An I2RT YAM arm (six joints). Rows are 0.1 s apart.
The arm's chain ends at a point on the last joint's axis. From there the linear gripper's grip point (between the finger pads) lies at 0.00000 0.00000 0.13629 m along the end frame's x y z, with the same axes.
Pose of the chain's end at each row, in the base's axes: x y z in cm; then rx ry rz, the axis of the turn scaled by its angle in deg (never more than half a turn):
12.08 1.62 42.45 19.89 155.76 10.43
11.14 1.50 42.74 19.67 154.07 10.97
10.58 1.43 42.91 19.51 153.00 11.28
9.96 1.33 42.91 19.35 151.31 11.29
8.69 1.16 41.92 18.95 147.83 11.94
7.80 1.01 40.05 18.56 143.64 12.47
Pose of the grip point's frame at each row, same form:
17.49 2.68 29.99 19.89 155.76 10.43
16.92 2.61 30.45 19.67 154.07 10.97
16.59 2.57 30.73 19.51 153.00 11.28
16.33 2.43 30.91 19.35 151.31 11.29
15.78 2.29 30.34 18.95 147.83 11.94
15.72 2.13 29.02 18.56 143.64 12.47

